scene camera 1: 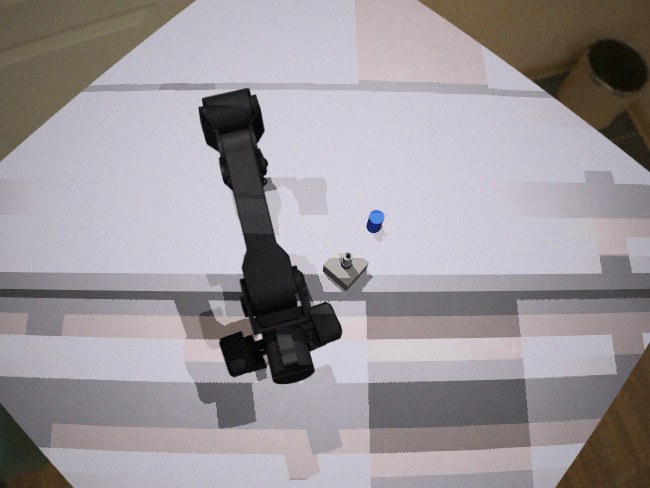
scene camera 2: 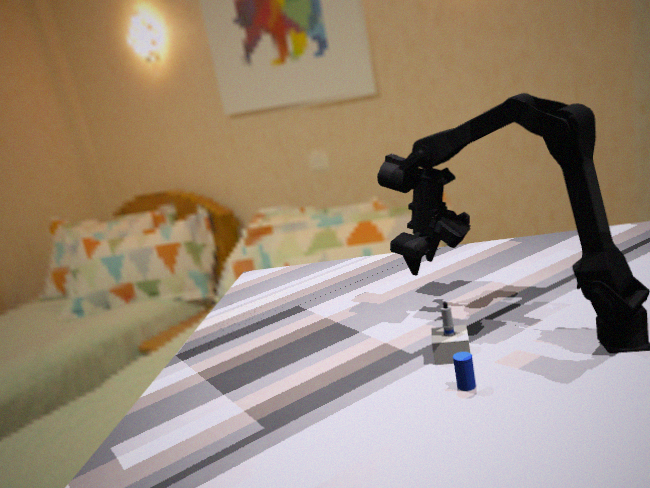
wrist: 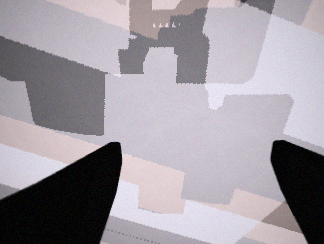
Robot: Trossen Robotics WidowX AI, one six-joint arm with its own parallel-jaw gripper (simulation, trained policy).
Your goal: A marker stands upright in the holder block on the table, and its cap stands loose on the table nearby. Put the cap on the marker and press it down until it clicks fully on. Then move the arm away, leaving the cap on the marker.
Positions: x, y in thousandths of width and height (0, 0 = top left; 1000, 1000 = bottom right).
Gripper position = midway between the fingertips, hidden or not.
In view: the gripper (scene camera 2: 650, 550).
The gripper shows as well in scene camera 1 (scene camera 1: 436, 735) and in the wrist view (wrist: 603, 617).
